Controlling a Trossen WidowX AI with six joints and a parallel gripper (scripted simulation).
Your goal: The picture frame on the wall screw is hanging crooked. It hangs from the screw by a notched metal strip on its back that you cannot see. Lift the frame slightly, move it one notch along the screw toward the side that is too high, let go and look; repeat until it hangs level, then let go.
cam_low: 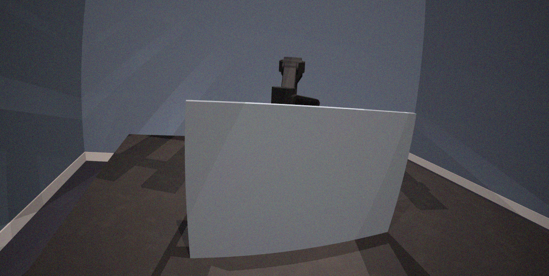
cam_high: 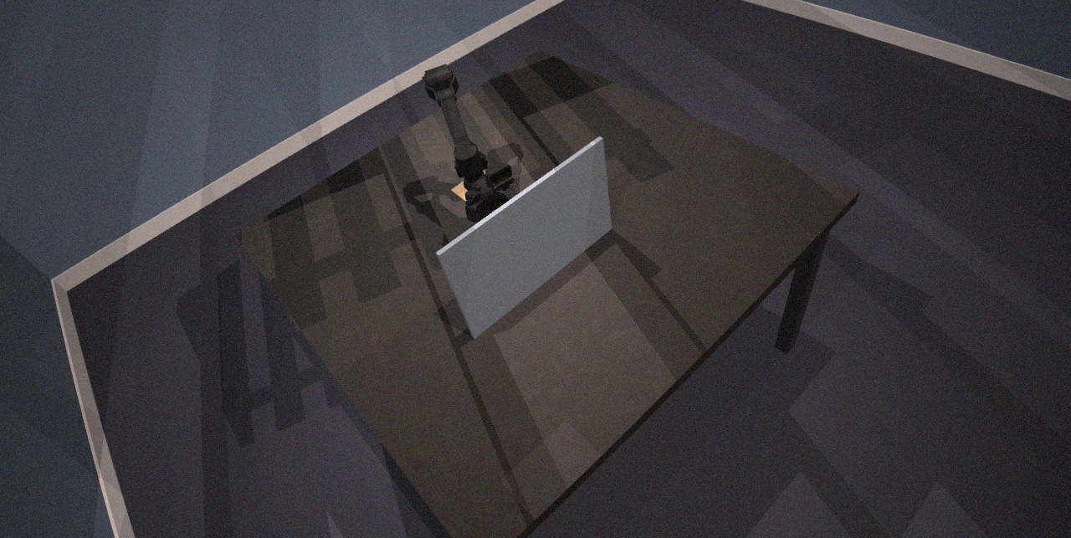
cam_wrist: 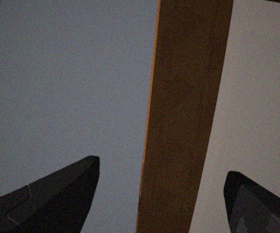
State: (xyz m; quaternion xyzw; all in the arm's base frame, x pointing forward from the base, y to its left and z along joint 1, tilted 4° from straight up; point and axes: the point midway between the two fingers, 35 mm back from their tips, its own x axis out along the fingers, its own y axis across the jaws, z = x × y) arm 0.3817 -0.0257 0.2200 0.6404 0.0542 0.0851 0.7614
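My gripper tip is now 5 cm above the wooden picture frame, 1 cm to the left of it and 1 cm short of it. The rest, counted from my gripper tip: grey wall panel (6 cm below, 2 cm ahead).
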